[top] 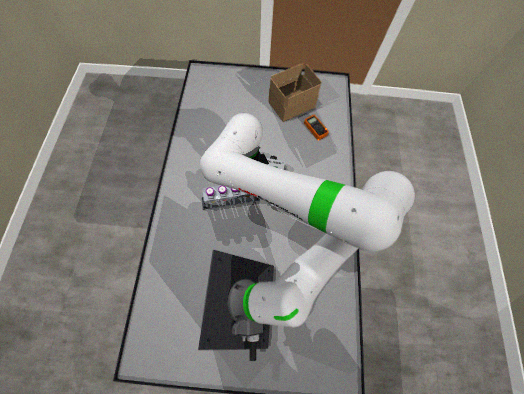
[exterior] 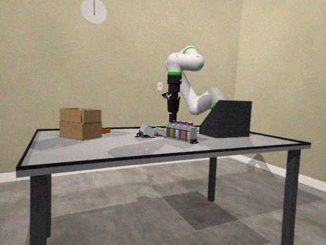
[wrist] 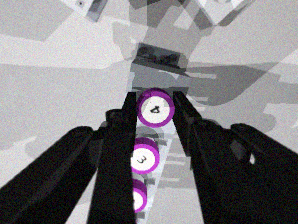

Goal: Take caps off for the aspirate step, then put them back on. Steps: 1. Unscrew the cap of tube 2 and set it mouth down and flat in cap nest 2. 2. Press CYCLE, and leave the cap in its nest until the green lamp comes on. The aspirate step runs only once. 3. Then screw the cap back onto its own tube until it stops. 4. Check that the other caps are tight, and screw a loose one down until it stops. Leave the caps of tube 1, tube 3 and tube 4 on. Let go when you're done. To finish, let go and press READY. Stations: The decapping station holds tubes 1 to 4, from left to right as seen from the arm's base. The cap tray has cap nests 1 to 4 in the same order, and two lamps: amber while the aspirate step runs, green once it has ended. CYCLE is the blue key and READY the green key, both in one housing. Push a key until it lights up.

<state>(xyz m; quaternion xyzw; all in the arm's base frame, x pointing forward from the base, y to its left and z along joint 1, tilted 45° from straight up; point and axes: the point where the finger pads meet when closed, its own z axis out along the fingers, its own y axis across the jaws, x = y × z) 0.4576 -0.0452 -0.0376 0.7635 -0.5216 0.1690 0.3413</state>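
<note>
Right now the cap 4 is 30 mm below my hand. Also, from my hand: cap 1: 150 mm to the left, 30 mm below, 30 mm behind; then cap 3: 50 mm to the left, 30 mm below, 10 mm behind; then purple cap marked 2: 100 mm to the left, 30 mm below, 20 mm behind.
</note>
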